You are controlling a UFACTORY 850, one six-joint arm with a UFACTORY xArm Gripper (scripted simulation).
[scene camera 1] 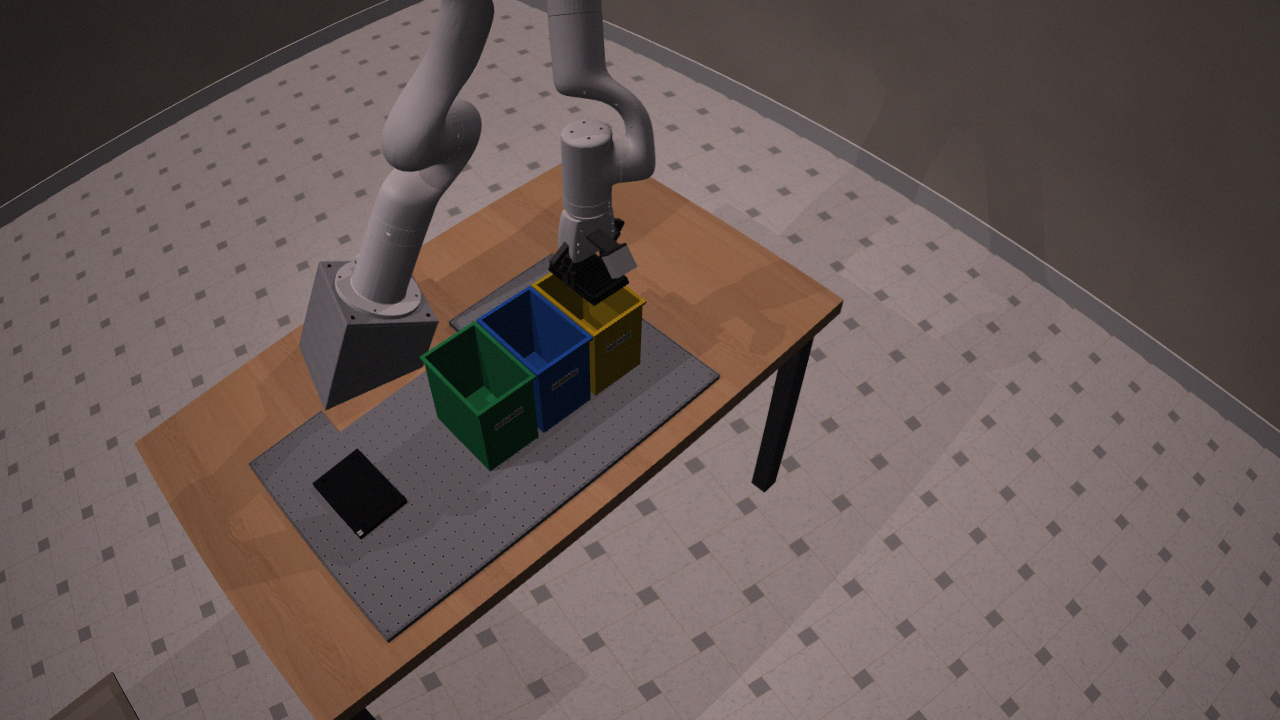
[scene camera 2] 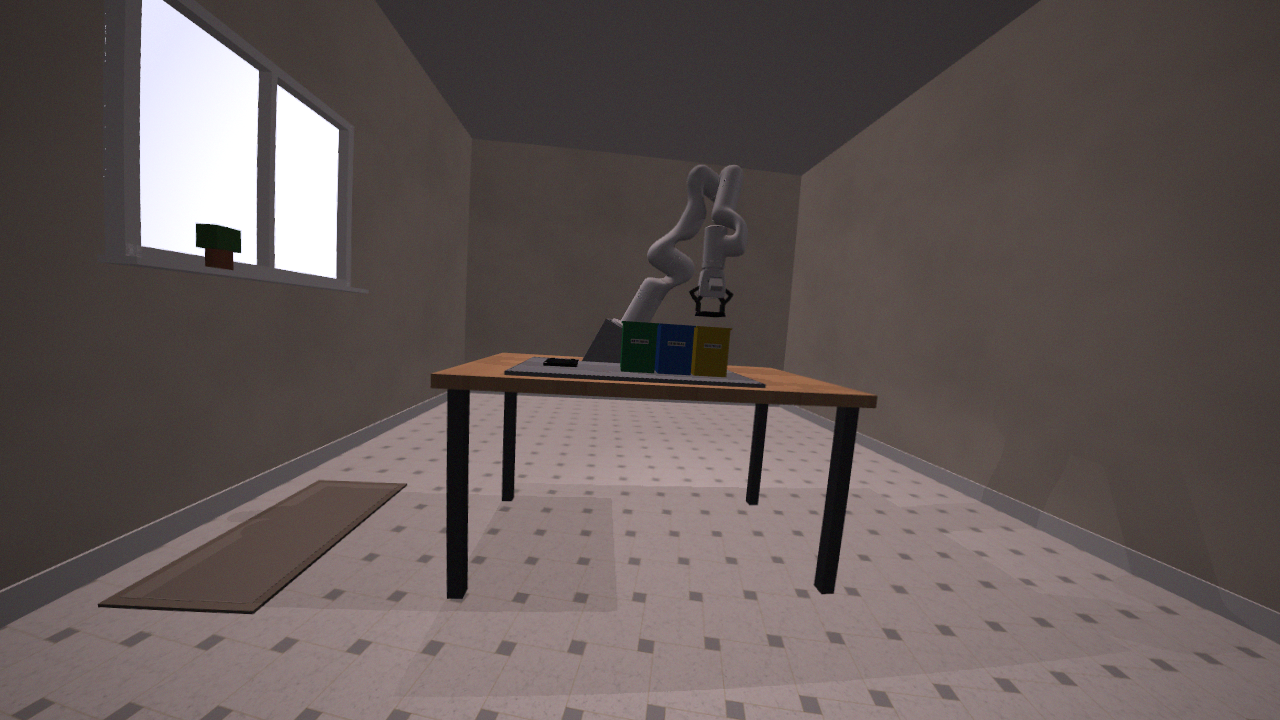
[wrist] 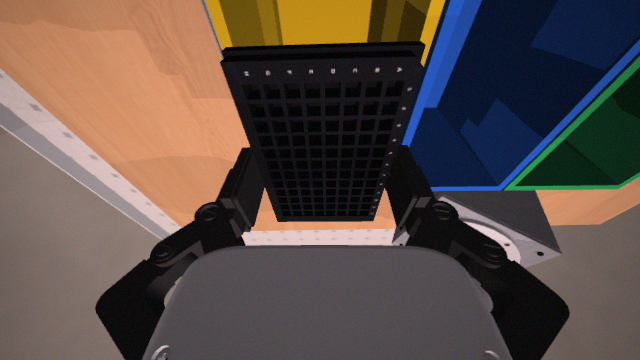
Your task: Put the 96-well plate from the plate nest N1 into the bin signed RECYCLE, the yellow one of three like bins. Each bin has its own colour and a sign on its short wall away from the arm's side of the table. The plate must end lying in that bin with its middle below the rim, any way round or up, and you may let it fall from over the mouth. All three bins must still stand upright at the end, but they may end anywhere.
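Observation:
I see a green bin [scene camera 1: 477,369], and scene camera 2 shows me the green bin [scene camera 2: 638,349] too. A black 96-well plate [scene camera 1: 598,274] is here as well, and in the wrist view I see the black 96-well plate [wrist: 318,98] again. My own gripper [scene camera 1: 588,273] is part of what I see; scene camera 2 also has my gripper [scene camera 2: 709,314], and so does the wrist view, with my gripper [wrist: 324,163].

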